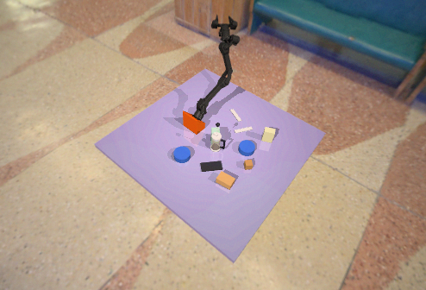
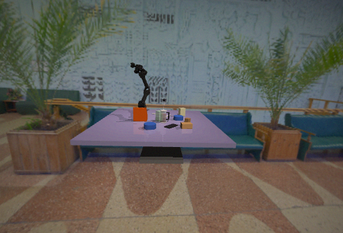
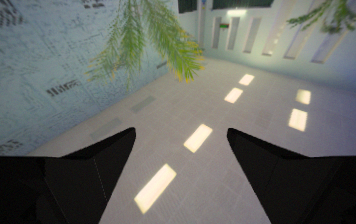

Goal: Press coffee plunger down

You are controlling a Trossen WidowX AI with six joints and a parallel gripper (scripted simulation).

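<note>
Now: the coffee press 580 mm to the right of my gripper tip, 540 mm below it and 440 mm ahead of it. Round my gripper tip: black slab: 740 mm to the right, 660 mm below, 500 mm ahead.
</note>
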